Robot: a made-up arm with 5 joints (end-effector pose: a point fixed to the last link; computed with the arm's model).
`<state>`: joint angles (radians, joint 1 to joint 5).
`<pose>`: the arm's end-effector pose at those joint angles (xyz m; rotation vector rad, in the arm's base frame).
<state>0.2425 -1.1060 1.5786 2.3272 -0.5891</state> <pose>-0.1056 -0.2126 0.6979 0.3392 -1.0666 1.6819</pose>
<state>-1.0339 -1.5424 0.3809 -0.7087 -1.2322</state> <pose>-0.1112 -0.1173 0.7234 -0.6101 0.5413 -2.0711</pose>
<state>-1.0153 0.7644 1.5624 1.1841 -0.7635</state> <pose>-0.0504 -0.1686 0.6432 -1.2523 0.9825 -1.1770</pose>
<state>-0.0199 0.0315 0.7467 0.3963 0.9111</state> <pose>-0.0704 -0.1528 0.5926 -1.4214 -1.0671 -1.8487</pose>
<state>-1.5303 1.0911 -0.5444 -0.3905 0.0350</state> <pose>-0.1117 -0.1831 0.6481 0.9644 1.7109 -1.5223</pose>
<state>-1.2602 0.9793 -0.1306 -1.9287 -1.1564</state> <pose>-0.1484 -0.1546 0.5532 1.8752 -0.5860 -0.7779</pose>
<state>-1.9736 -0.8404 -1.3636 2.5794 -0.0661</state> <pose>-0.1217 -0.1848 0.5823 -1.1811 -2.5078 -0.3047</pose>
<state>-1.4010 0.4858 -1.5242 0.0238 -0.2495</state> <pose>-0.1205 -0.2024 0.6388 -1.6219 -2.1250 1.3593</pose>
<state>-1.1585 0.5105 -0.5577 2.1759 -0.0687</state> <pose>-0.0536 -0.1460 0.6097 -0.7294 2.2784 0.7191</pose>
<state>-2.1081 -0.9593 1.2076 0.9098 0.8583</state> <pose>-0.1613 -0.1218 0.6799 2.6351 -0.9527 -1.3344</pose>
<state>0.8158 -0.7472 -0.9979 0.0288 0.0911</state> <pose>-0.1406 -0.1269 0.6876 1.1915 -0.0347 -1.4555</pose>
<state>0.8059 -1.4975 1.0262 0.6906 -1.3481</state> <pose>-0.1795 -0.1339 0.7037 0.6224 0.2265 -2.2499</pose>
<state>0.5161 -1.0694 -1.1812 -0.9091 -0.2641</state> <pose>-0.1205 -0.1013 0.6555 2.1072 -0.9766 -1.5690</pose>
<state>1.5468 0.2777 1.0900 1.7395 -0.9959</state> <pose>-0.1468 -0.1064 0.7348 -0.1793 -0.4975 -1.6500</pose>
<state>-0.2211 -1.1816 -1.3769 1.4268 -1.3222</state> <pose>-0.1336 -0.1867 0.6139 2.0731 1.4188 -0.4209</pose>
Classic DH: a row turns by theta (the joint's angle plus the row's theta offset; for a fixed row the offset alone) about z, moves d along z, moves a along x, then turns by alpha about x. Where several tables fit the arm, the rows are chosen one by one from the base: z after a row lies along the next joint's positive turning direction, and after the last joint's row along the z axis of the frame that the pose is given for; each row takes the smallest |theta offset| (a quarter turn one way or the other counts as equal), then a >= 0, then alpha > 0; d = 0 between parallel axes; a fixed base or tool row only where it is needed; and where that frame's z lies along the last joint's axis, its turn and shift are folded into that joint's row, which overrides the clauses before.
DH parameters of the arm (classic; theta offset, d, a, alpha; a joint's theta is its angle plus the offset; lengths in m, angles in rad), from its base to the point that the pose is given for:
base (fixed): -0.4436 0.5581 -0.0376 1.1006
joint 1: -0.1688 0.1882 0.0183 -1.1502
joint 2: -1.0522 0.0274 0.0268 1.7288
joint 3: -1.5442 -0.0029 0.025 1.5708
joint 4: -0.7912 -0.0139 0.0236 -1.5239
joint 5: -1.5234 0.0635 0.042 2.3609
tool (fixed): -3.0749 0.0926 0 0

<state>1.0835 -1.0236 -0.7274 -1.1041 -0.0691</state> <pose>-0.1155 -0.1024 0.6412 2.1160 -1.3946 -1.1522</pose>
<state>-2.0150 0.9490 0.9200 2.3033 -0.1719</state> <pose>-0.1150 -0.1199 0.5673 -1.7672 2.2811 0.6277</pose>
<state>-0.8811 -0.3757 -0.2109 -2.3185 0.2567</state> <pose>-0.0906 -0.1205 0.6147 0.7098 -1.8764 -2.0811</pose>
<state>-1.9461 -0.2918 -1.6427 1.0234 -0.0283</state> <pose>-0.1279 -0.2093 0.6227 -1.1842 -2.0576 1.0478</pose>
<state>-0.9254 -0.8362 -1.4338 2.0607 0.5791</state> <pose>-0.0399 -0.1818 0.6681 -0.0406 2.2133 -0.6896</pose>
